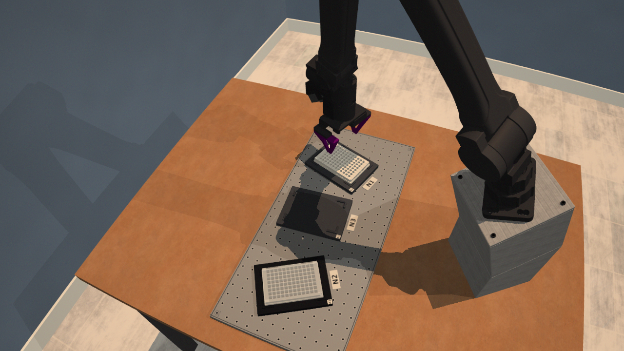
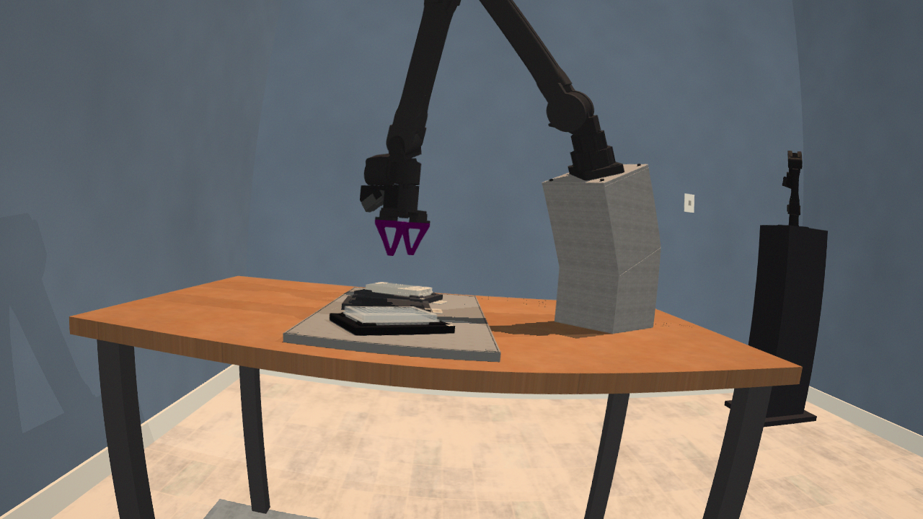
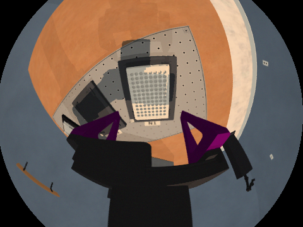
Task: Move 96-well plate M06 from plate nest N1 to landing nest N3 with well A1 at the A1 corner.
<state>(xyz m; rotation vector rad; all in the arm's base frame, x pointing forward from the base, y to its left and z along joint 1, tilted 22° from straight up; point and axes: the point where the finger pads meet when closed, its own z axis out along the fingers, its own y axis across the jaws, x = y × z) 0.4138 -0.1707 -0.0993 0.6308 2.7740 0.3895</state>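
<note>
Right now the plate M06 is 80 mm below my hand. The rest, counted from my hand: label N1: 90 mm behind, 30 mm to the left, 100 mm below; then landing nest N3: 10 mm ahead, 170 mm to the left, 100 mm below; then plate nest N1: 100 mm below.
</note>
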